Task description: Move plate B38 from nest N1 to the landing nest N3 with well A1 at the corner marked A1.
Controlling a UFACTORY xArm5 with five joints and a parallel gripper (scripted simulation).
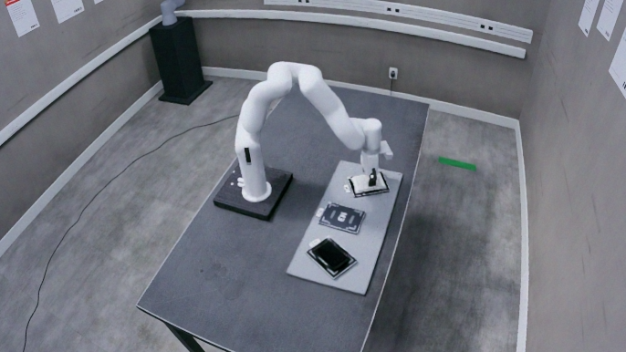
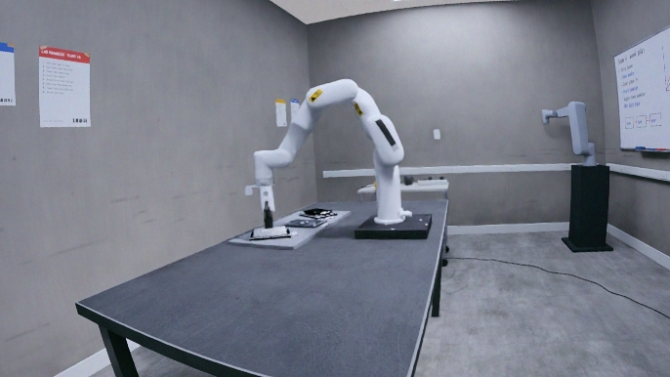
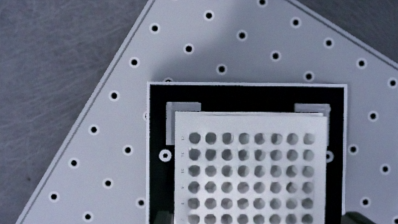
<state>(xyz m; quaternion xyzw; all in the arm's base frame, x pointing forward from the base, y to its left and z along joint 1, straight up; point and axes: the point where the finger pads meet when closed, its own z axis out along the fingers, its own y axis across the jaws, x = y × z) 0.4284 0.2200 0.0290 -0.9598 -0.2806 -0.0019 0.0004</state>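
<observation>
Right now my hand is 30 mm above the white plate. The rest, counted from my hand: dark-framed nest 40 mm below; then black plate 20 mm behind, 410 mm to the right, 30 mm below.
</observation>
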